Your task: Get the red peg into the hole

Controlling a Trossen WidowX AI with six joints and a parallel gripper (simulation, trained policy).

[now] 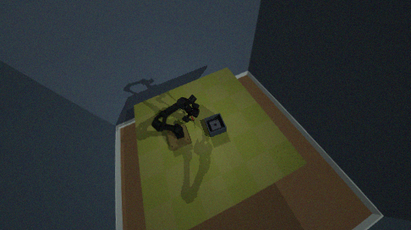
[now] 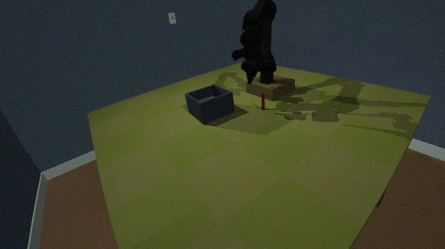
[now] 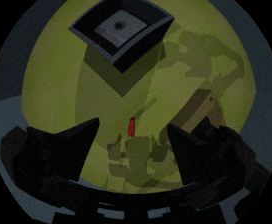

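Right now the red peg is 9 cm below my gripper tip, 4 cm to the left of it and 3 cm behind it. Round my gripper tip: dark blue box 16 cm ahead, 11 cm to the right, 11 cm below; then light grey plate 16 cm ahead, 11 cm to the right, 9 cm below.
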